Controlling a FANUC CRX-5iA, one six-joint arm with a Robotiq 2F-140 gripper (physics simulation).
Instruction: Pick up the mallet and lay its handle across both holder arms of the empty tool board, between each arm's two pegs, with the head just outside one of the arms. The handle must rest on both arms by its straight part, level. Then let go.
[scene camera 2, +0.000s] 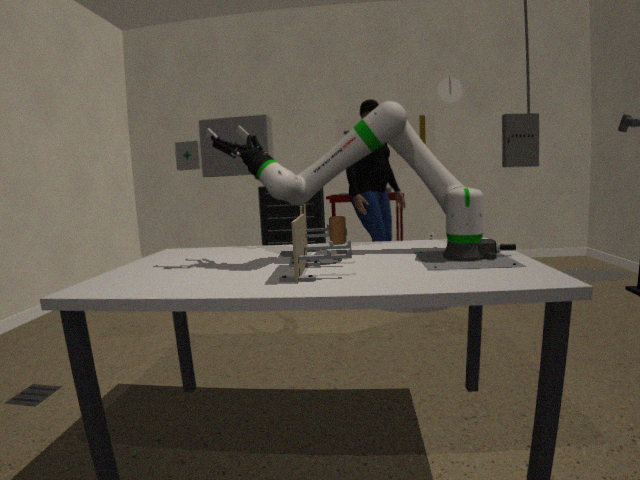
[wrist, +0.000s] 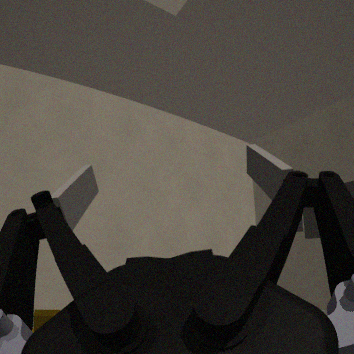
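Seen in the pictures: gripper, fingertip midpoint: (scene camera 2: 223, 130) (wrist: 169, 168); arm's base at its link origin: (scene camera 2: 464, 257).
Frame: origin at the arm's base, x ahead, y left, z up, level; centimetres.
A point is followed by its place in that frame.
Observation:
My gripper (scene camera 2: 225, 131) @(x 89.0, y -1.0, z 51.1 cm) (wrist: 169, 168) @(x 89.0, y -1.0, z 51.1 cm) is open and empty, high above the left part of the table, with its fingers tilted up and away from the table. A tan tool board (scene camera 2: 299, 245) @(x 54.9, y 24.9, z 9.7 cm) stands upright on the table, seen nearly edge-on, with grey holder arms (scene camera 2: 324, 255) @(x 46.5, y 28.5, z 7.1 cm) reaching right from it. More grey arms show behind, overlapping, so which board they belong to is unclear. A brown cylinder (scene camera 2: 337, 229) @(x 45.1, y 7.1, z 12.1 cm), which looks like the mallet's head, stands upright among or behind the arms, well below and right of the gripper. No handle can be made out. Neither mallet nor board shows in the wrist view.
The white table (scene camera 2: 170, 289) @(x 91.6, y 41.4, z -0.2 cm) carries the boards near its middle and the robot's base (scene camera 2: 463, 250) @(x 1.5, y 6.2, z 3.6 cm) on a plate at the right. The robot's forearm passes above the boards. A person (scene camera 2: 369, 170) stands behind the table, near a red cart (scene camera 2: 338, 198).

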